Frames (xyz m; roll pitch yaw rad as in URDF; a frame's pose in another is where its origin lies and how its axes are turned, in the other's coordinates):
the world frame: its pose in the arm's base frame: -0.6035 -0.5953 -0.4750 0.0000 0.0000 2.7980
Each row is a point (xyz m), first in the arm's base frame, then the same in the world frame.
Working: the arm's base frame: its pose in the world frame: -0.3677 -0.7638 0.4750 0.0000 0.0000 -2.7980

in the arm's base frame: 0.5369 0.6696 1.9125
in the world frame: -0.6476 -1.5751 2.3875
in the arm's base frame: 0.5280 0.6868 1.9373
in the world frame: -0.6335 -1.5883 2.4123
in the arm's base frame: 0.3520 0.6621 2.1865
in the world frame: -0.4761 -1.5058 2.6615
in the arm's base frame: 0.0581 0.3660 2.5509
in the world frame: -0.2991 -1.1280 3.0259
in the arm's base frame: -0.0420 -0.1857 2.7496
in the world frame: -0.3907 -0.5748 3.2246
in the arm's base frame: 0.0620 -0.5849 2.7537
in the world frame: -0.6231 -0.2340 3.2287
